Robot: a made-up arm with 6 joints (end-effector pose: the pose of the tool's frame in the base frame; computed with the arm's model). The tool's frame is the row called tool.
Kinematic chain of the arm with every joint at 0, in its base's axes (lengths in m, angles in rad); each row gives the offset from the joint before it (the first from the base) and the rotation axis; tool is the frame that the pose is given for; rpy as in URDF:
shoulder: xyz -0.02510 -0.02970 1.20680 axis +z
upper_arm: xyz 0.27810 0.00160 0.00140 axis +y
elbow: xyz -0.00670 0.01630 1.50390 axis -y
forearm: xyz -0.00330 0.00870 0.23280 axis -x
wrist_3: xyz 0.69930 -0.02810 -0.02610 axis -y
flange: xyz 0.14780 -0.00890 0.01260 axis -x
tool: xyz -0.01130 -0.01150 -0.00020 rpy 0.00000 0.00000 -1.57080
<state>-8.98 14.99 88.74 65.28 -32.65 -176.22</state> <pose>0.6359 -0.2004 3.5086 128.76 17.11 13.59</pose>
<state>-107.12 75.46 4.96 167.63 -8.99 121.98</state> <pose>-0.6410 -2.2044 0.8939 -77.95 25.85 94.93</pose>
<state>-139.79 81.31 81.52 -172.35 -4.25 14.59</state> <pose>-1.9579 -1.7646 1.6923 175.22 22.19 -51.03</pose>
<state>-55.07 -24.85 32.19 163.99 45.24 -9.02</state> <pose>0.0087 0.0872 3.3213 166.70 -17.42 50.56</pose>
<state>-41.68 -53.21 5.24 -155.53 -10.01 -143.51</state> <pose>-0.5148 0.5000 2.9488 82.03 -21.41 170.02</pose>
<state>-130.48 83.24 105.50 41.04 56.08 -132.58</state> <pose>-1.5096 -1.8668 1.9787 63.36 27.81 -114.70</pose>
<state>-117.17 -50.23 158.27 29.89 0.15 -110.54</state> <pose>0.6498 1.3152 1.5671 -106.64 -59.99 81.79</pose>
